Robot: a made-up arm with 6 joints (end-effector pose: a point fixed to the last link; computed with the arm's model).
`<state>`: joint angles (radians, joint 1 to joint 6).
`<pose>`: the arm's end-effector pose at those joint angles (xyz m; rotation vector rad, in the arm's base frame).
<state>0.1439 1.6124 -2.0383 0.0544 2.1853 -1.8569</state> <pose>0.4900 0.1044 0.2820 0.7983 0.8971 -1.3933</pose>
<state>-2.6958 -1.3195 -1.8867 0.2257 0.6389 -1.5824</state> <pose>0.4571 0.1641 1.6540 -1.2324 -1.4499 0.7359</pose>
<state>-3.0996 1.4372 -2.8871 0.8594 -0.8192 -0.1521</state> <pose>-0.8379 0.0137 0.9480 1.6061 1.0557 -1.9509</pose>
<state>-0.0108 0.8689 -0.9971 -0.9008 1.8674 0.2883</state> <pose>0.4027 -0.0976 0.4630 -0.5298 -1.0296 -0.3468</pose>
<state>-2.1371 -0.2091 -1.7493 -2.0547 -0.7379 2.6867</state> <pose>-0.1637 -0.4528 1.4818 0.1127 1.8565 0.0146</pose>
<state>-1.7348 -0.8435 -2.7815 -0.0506 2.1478 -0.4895</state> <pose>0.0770 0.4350 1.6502 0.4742 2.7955 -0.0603</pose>
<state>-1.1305 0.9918 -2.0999 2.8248 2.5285 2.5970</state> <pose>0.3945 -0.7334 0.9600 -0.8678 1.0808 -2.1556</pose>
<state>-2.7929 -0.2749 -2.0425 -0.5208 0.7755 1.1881</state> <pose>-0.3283 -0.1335 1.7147 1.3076 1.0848 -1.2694</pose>
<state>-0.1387 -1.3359 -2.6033 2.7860 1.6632 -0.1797</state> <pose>-0.8907 0.1839 1.3048 2.2792 0.8250 0.1991</pose>
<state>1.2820 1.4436 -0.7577 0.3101 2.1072 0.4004</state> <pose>-0.0632 -0.0478 0.4187 -1.3108 -0.7510 0.3211</pose>
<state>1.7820 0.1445 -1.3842 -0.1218 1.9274 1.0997</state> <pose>-0.1310 0.5943 1.0160 0.8636 -1.8038 -0.4710</pose>
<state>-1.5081 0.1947 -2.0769 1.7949 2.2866 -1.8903</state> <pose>0.1757 -0.5781 1.4916 -2.7605 1.2783 0.0703</pose>
